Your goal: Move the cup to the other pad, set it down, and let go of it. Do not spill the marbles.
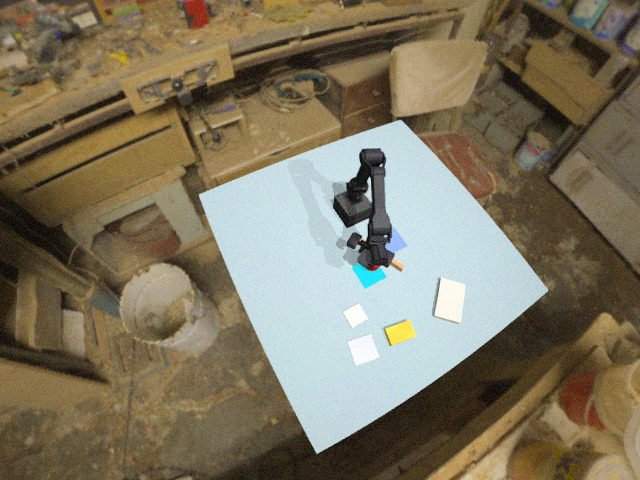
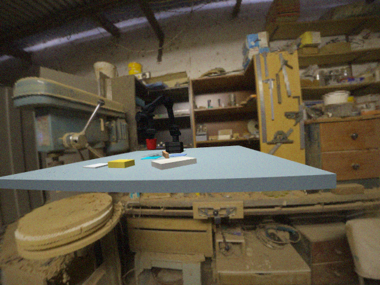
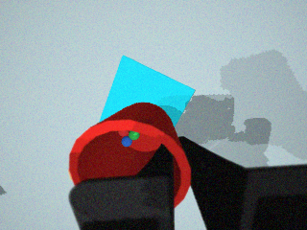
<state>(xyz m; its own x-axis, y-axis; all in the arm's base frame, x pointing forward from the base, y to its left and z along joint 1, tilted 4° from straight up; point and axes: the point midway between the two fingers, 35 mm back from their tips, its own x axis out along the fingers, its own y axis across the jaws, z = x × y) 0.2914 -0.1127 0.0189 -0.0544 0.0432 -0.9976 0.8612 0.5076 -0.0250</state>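
Right now my gripper tip is 3 cm short of the cyan pad, 1 cm to the right of it and 11 cm above it. Round my gripper tip: wooden bar: 1 cm behind, 10 cm to the left, 9 cm below; pale blue pad: 5 cm behind, 19 cm to the left, 11 cm below; red cup: 3 cm ahead, 1 cm to the left.
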